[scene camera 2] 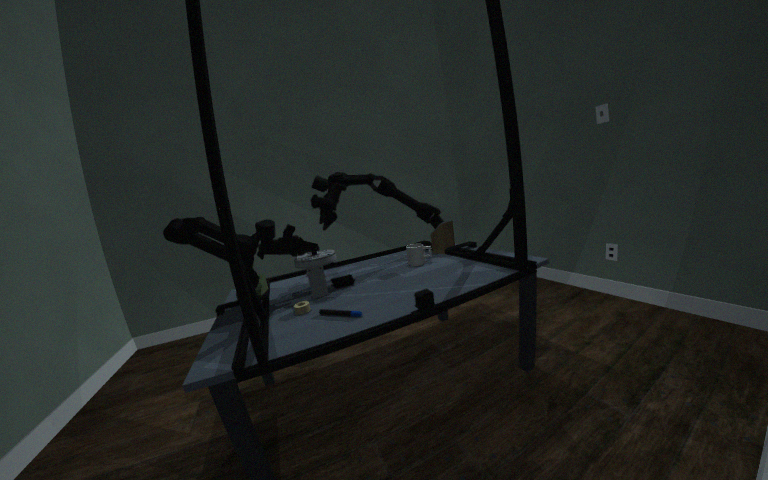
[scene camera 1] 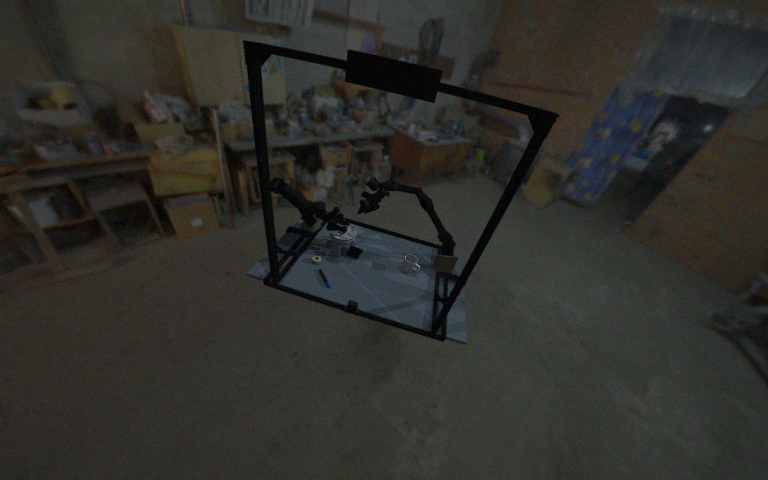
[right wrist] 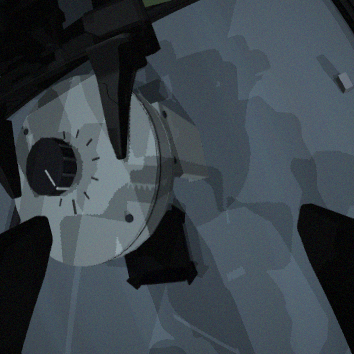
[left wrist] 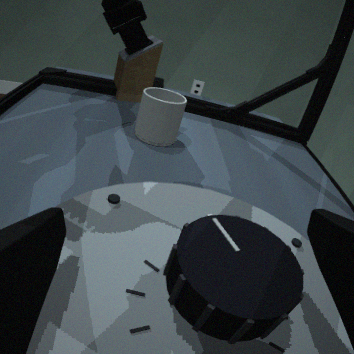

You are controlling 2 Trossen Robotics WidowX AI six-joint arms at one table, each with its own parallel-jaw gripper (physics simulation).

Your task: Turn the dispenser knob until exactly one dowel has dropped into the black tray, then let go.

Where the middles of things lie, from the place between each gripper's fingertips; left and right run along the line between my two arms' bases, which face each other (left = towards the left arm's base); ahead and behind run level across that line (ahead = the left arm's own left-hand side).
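With the black knob (left wrist: 229, 277) as my reference, my left gripper is 2 cm past it and 2 cm to the right of it, and 3 cm above it. The white mug (left wrist: 160, 111) is 44 cm to the right of my left hand and 1 cm behind it, and it sits 12 cm below.
Counted from my right hand, the black knob is 11 cm behind and 7 cm to the left, and 9 cm below. The white mug is also 11 cm behind my right hand, but 39 cm to the right of it and 19 cm below it.
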